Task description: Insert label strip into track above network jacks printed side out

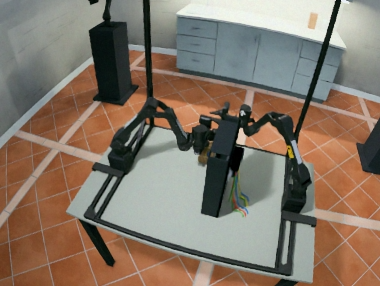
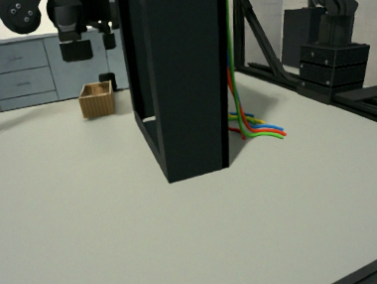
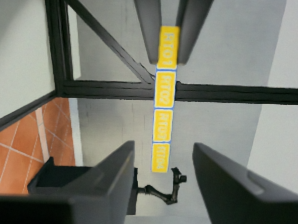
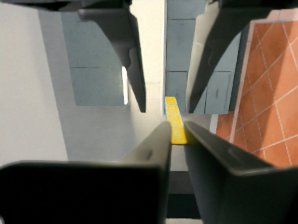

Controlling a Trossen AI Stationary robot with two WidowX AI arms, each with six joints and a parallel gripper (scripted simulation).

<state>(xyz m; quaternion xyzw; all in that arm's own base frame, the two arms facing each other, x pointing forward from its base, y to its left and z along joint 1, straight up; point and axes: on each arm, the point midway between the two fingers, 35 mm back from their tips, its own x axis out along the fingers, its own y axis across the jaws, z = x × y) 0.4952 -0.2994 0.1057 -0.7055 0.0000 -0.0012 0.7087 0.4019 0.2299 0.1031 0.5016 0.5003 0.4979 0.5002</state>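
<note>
Right now the yellow label strip is 3 cm ahead of my left hand and 3 cm to the right of it. The rest, counted from my left hand: small box 8 cm ahead, 21 cm below.
My right gripper is now 5 cm past the yellow label strip. The rest, counted from my right hand: small box 21 cm below, 2 cm to the left, 1 cm behind.
</note>
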